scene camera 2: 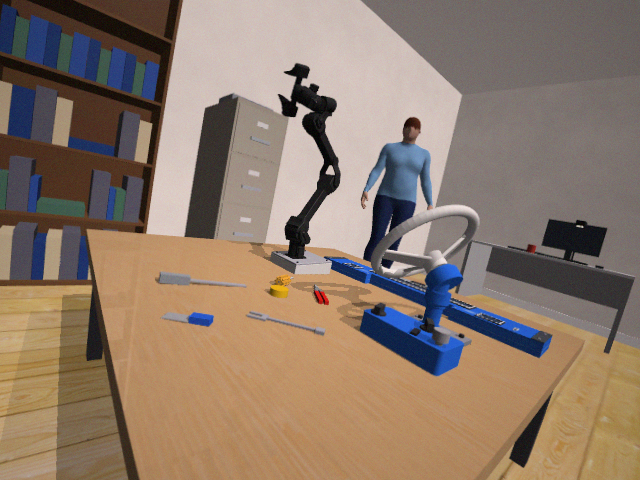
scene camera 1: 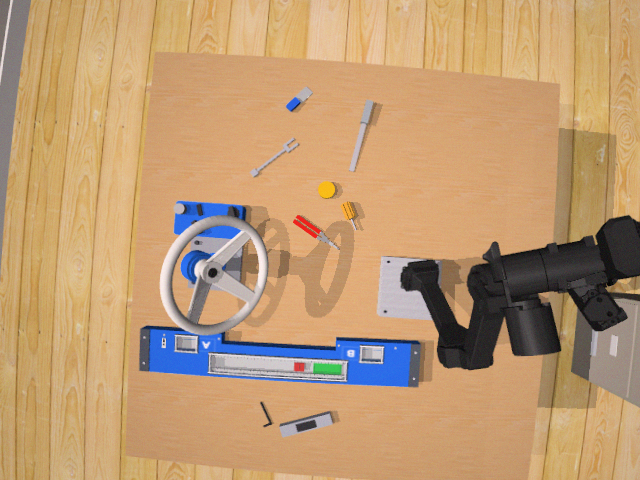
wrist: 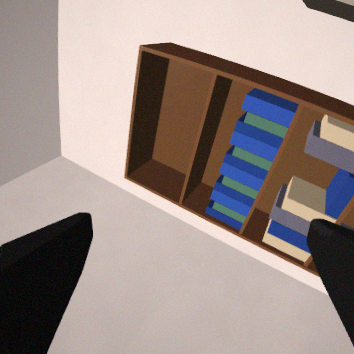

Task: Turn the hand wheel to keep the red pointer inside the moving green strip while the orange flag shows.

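Pixels of known places: gripper, fingertip midpoint: (scene camera 2: 281,83) (wrist: 201,227); arm's base, origin of the base link: (scene camera 2: 295,256) (scene camera 1: 412,278).
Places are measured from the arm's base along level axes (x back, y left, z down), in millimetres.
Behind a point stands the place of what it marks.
Observation:
The white three-spoke hand wheel (scene camera 1: 263,268) @(x -423, y 9, z -81 mm) (scene camera 2: 454,209) @(x -602, y -30, z -272 mm) stands tilted on a blue post (scene camera 2: 437,294) @(x -601, y -5, z -69 mm). The long blue panel (scene camera 1: 382,376) @(x -54, y 299, z 5 mm) (scene camera 2: 516,334) @(x -727, y 235, z 9 mm) lies beside it. In the panel's slot, the red pointer (scene camera 1: 299,366) @(x -301, y 294, z 5 mm) is just left of the green strip (scene camera 1: 327,368) @(x -219, y 291, z 5 mm) in scene camera 1, outside it with a small gap. Windows A (scene camera 1: 186,343) @(x -644, y 266, z 4 mm) and B (scene camera 1: 371,353) @(x -95, y 233, z 5 mm) look grey; no orange flag shows. My gripper (scene camera 2: 283,83) @(x 151, y -119, z -647 mm) (wrist: 201,227) @(x 151, y -119, z -647 mm) is open and empty, raised high above the far side of the table, well away from the wheel and pointing away from it.
A blue box (scene camera 1: 184,224) (scene camera 2: 408,338) adjoins the wheel's post. Red-handled pliers (scene camera 1: 308,227) @(x -320, y -120, z 35 mm) (scene camera 2: 321,296) @(x -322, y -116, z 38 mm), a yellow disc (scene camera 1: 326,189) @(x -278, y -235, z 26 mm) (scene camera 2: 279,291) @(x -298, y -247, z 28 mm) and a small orange screwdriver (scene camera 1: 348,210) @(x -207, y -178, z 13 mm) lie between wheel and arm base (scene camera 1: 388,297) @(x -65, y 62, z -4 mm). A grey filing cabinet (scene camera 2: 258,155) stands behind the arm.

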